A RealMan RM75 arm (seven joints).
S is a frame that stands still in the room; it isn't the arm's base.
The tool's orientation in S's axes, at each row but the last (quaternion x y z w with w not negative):
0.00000 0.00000 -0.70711 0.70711
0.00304 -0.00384 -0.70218 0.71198
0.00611 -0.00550 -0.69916 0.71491
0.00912 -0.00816 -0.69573 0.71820
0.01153 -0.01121 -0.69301 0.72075
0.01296 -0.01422 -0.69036 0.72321
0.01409 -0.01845 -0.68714 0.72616
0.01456 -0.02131 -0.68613 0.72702
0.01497 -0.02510 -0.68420 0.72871
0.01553 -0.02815 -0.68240 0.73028
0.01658 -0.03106 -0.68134 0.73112
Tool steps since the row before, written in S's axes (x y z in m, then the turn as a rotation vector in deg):
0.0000 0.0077 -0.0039 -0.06 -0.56 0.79
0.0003 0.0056 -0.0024 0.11 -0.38 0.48
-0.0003 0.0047 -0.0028 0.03 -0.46 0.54
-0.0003 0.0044 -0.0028 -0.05 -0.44 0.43
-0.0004 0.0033 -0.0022 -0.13 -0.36 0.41
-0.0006 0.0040 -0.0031 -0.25 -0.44 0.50
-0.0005 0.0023 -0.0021 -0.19 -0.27 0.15
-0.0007 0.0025 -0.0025 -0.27 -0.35 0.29
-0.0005 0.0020 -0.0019 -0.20 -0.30 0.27
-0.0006 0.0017 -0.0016 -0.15 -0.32 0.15
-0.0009 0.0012 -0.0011 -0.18 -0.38 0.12
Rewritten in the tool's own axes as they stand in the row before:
-0.0077 0.0000 -0.0039 0.56 -0.06 0.79
-0.0056 0.0004 -0.0024 0.38 0.11 0.48
-0.0047 -0.0002 -0.0028 0.46 0.03 0.54
-0.0044 -0.0002 -0.0028 0.44 -0.05 0.43
-0.0033 -0.0003 -0.0022 0.35 -0.13 0.41
-0.0040 -0.0005 -0.0031 0.43 -0.25 0.51
-0.0023 -0.0005 -0.0021 0.26 -0.20 0.16
-0.0026 -0.0007 -0.0024 0.34 -0.27 0.30
-0.0021 -0.0005 -0.0018 0.29 -0.20 0.28
-0.0018 -0.0006 -0.0015 0.31 -0.16 0.15
-0.0013 -0.0009 -0.0010 0.37 -0.20 0.13

